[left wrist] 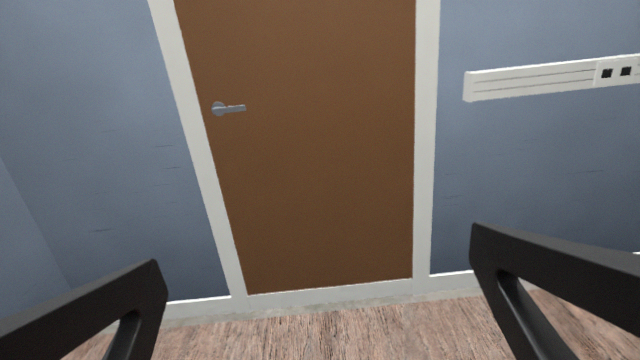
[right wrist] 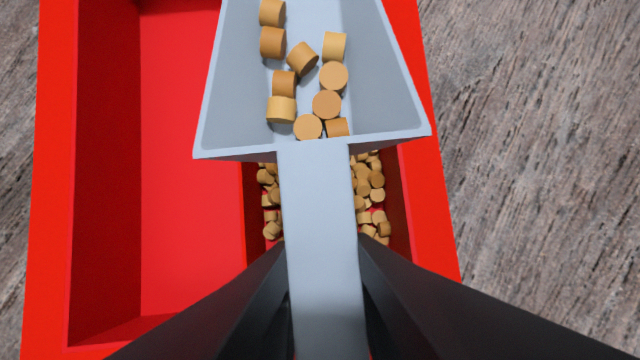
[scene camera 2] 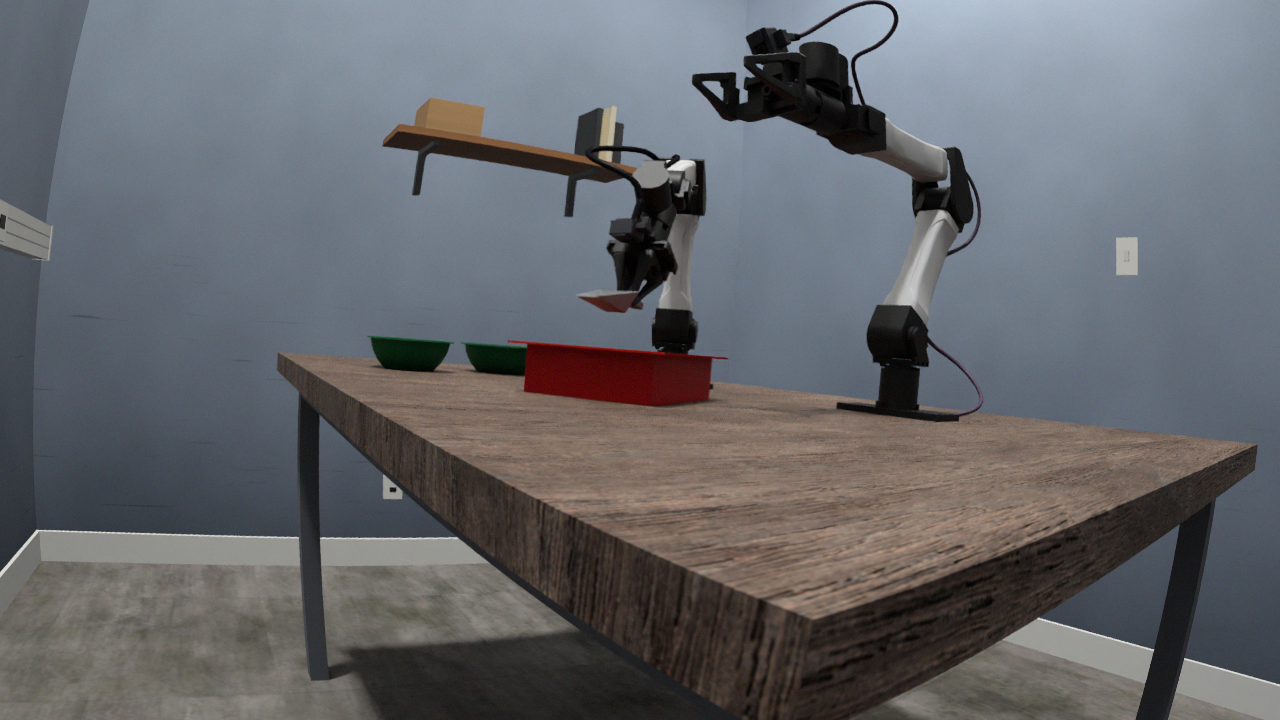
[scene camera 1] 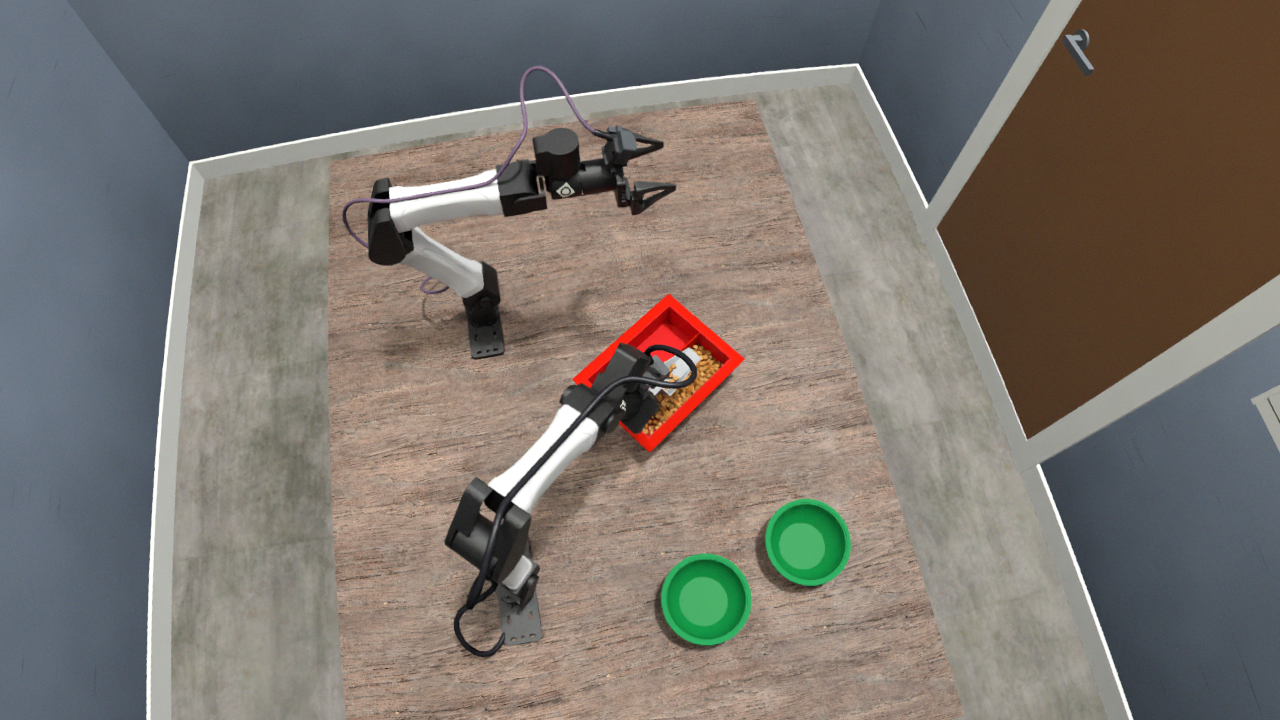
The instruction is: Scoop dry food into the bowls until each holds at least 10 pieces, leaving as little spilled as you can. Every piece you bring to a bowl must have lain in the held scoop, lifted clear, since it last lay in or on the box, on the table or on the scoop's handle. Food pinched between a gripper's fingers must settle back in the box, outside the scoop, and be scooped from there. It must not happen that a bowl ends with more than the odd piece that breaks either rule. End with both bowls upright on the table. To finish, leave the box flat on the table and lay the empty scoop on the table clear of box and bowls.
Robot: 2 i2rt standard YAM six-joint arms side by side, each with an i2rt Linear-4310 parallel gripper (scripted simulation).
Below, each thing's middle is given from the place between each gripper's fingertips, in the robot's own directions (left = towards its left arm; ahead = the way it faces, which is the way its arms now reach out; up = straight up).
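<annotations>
With the grey scoop (right wrist: 382,107) as my reference, my right hand is 1 cm above it, 4 cm short of it and 3 cm to the right of it. The red box (scene camera 2: 646,378), counted from that same right hand, is 9 cm below, 5 cm ahead and 8 cm to the left.
As for the grey scoop and my left gripper (scene camera 2: 717,70), the gripper is 27 cm above the scoop, 5 cm past it and 28 cm to the left of it. The red box is 36 cm below my left hand, 4 cm behind it and 22 cm to the right of it.
</annotations>
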